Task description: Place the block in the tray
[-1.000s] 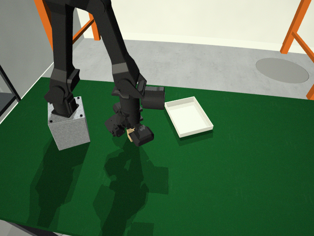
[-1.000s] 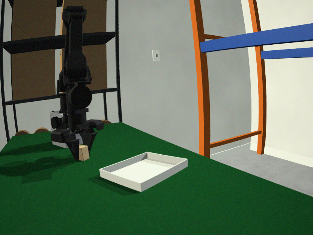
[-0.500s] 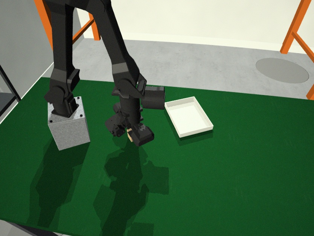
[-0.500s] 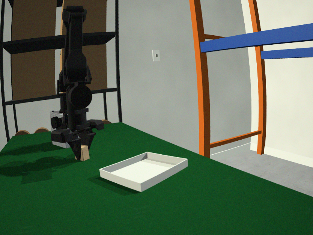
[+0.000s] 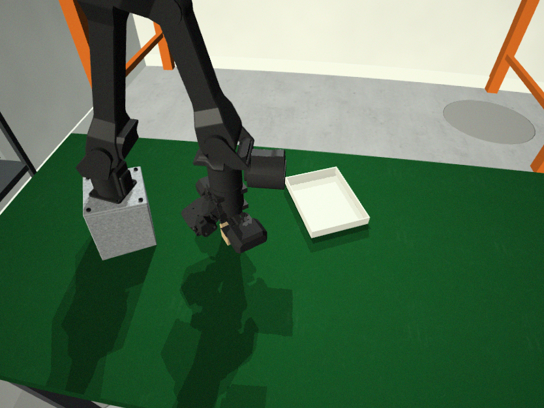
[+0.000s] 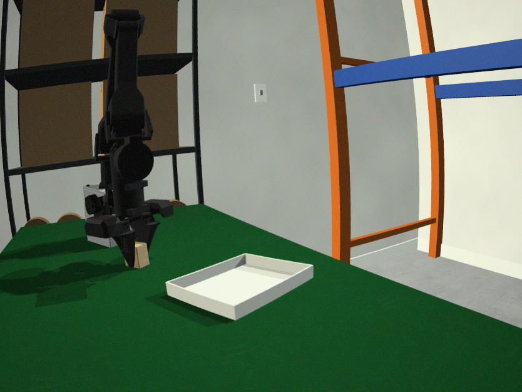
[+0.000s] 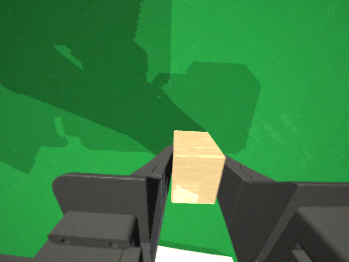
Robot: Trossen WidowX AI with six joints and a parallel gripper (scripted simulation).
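The white tray lies 17 cm ahead of my hand, 14 cm to the left of it and 3 cm below it. Also, from my hand: wooden block 2 cm below.
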